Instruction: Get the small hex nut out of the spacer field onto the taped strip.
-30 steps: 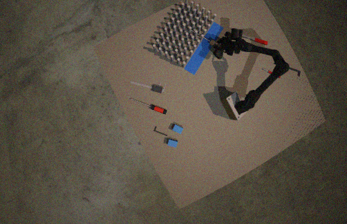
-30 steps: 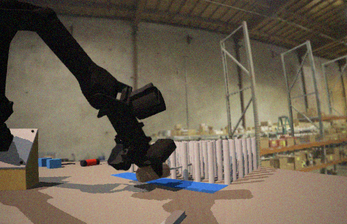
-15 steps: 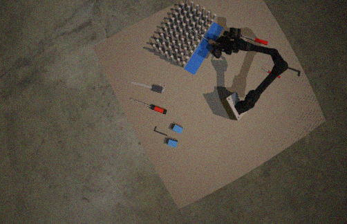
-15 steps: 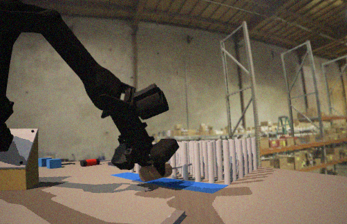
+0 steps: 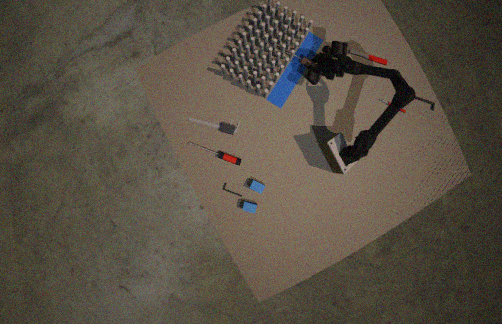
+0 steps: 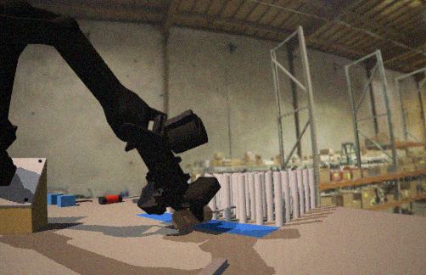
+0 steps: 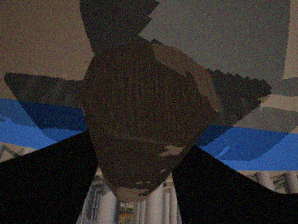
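Right now my gripper tip is 20 mm short of the blue taped strip, 60 mm to the right of it and 20 mm above it. The rest, counted from my gripper tip: wooden-handled tool: 90 mm ahead, 40 mm to the left.
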